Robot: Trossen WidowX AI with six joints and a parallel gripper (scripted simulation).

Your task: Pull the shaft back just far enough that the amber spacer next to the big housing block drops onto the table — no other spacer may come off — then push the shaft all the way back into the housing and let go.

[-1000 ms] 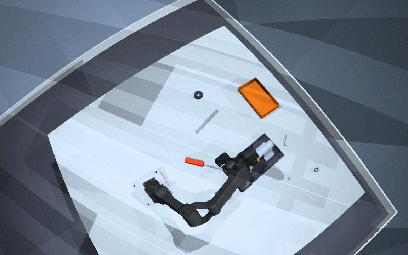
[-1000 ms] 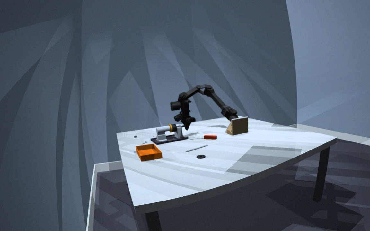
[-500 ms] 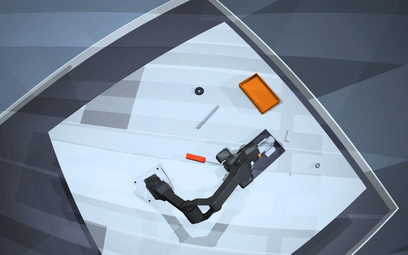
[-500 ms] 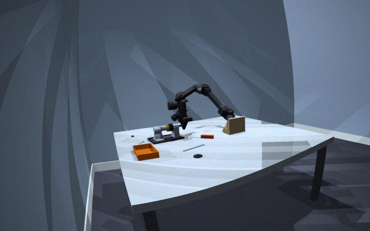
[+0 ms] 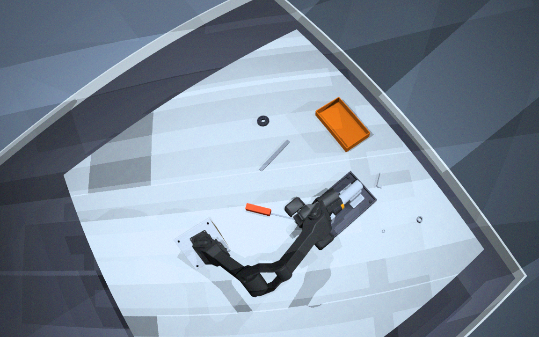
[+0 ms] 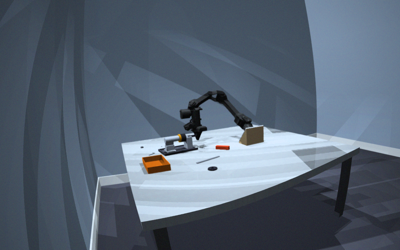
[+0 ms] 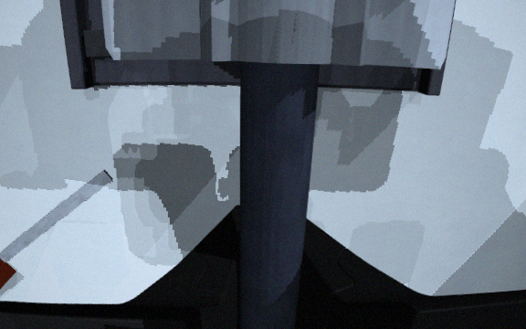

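Now: the dark shaft 80 mm ahead of my gripper tip, 10 mm to the left of it and 30 mm above it. Round my gripper tip: allen key 320 mm ahead, 10 mm to the left, 40 mm below; then amber spacer 130 mm ahead, 20 mm to the left, 30 mm above; then grey strip 50 mm ahead, 320 mm to the left, 40 mm below.
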